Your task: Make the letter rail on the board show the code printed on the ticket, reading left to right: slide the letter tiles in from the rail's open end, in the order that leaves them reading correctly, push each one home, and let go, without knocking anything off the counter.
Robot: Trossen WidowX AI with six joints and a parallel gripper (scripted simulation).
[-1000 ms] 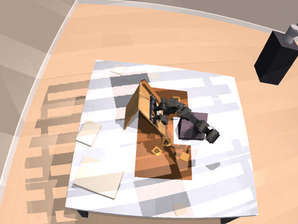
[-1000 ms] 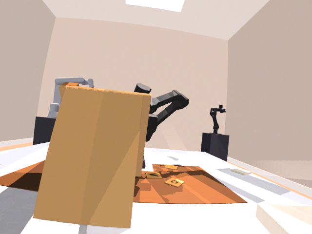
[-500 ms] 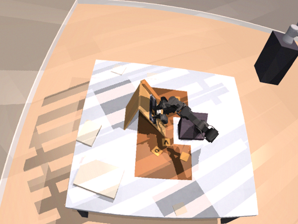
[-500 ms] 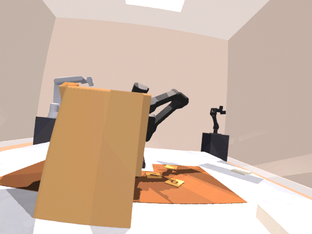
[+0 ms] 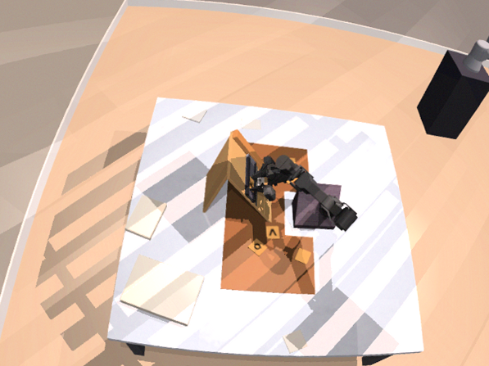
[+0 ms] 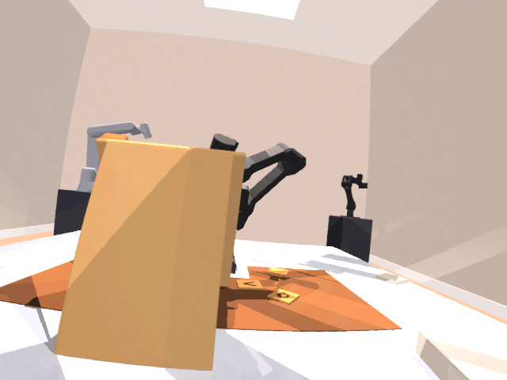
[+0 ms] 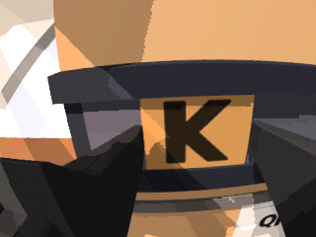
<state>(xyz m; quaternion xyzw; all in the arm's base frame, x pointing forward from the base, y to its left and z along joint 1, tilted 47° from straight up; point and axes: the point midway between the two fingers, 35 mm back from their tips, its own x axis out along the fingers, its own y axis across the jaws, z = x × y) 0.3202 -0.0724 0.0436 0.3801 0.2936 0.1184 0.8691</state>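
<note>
The white ticket is 8 cm to the right of my gripper tip, 8 cm below it and 5 cm behind it. Also, from my gripper tip: k tile: right at my gripper tip; orange mat: 17 cm below, 14 cm behind, 1 cm to the left; v tile: 17 cm below, 12 cm to the left, 12 cm behind.
</note>
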